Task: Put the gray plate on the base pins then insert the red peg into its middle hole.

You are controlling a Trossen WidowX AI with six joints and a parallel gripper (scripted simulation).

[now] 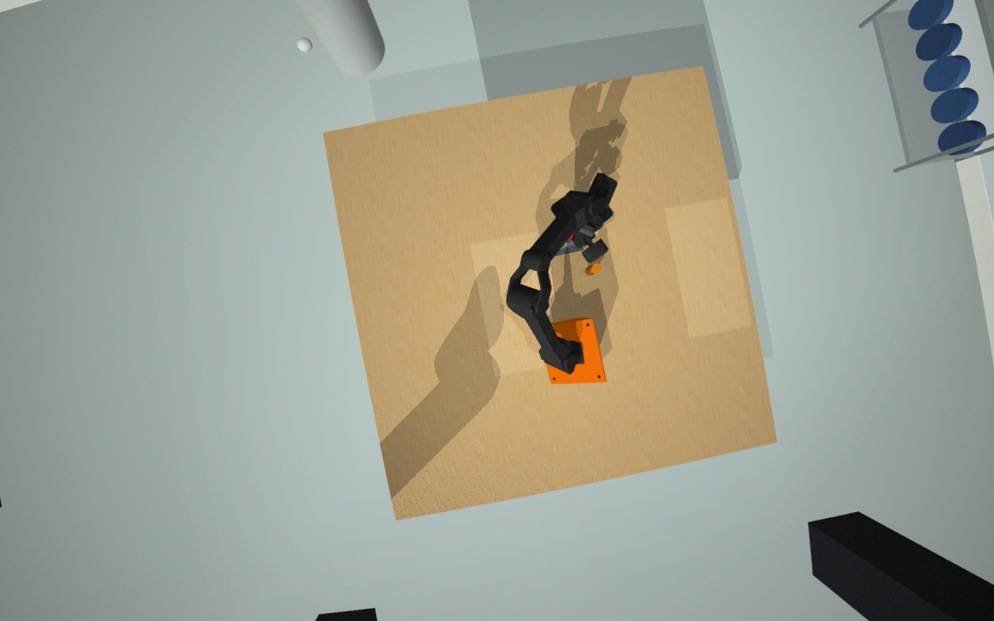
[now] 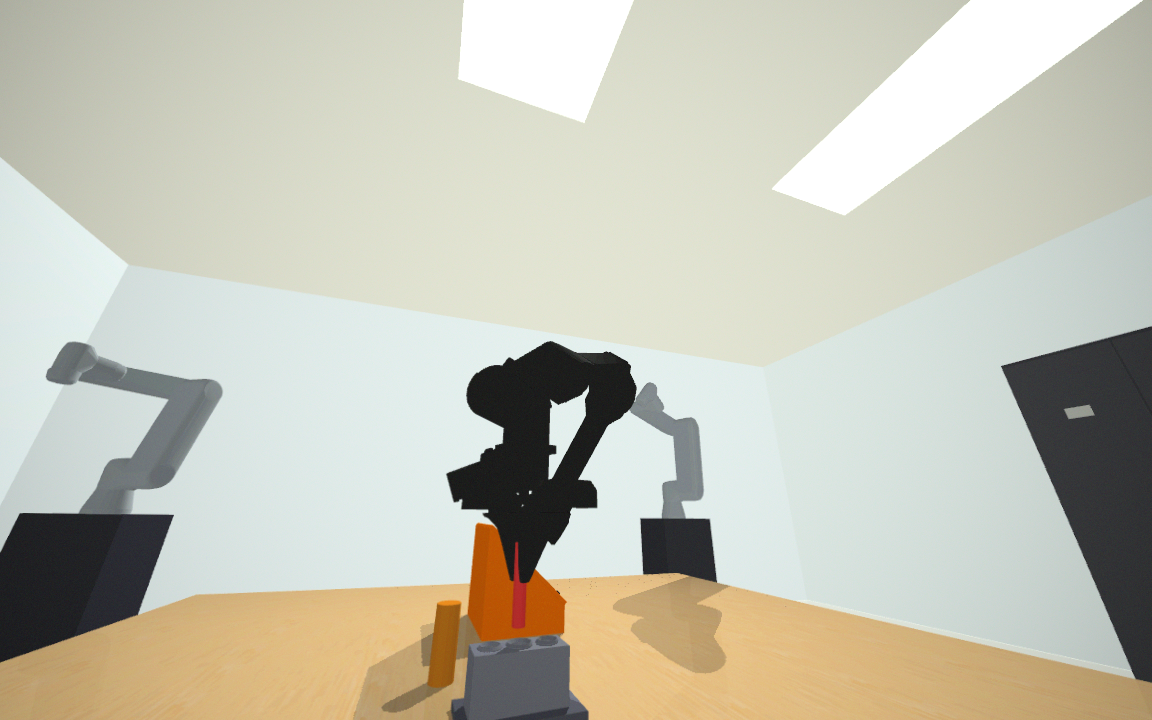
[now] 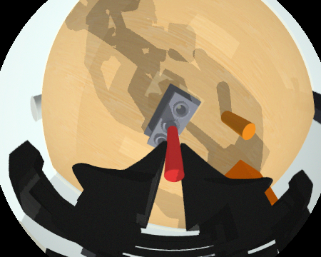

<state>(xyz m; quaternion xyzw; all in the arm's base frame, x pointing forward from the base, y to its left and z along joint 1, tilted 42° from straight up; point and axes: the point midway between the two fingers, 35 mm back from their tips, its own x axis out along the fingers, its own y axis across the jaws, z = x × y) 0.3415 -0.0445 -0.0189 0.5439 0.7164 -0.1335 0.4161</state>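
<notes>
Now: gripper tip 70 mm above the gray plate. Also, from my gripper tip: gray base 110 mm below; orange cylinder 100 mm behind, 70 mm to the right, 70 mm below; red peg right at my gripper tip.
</notes>
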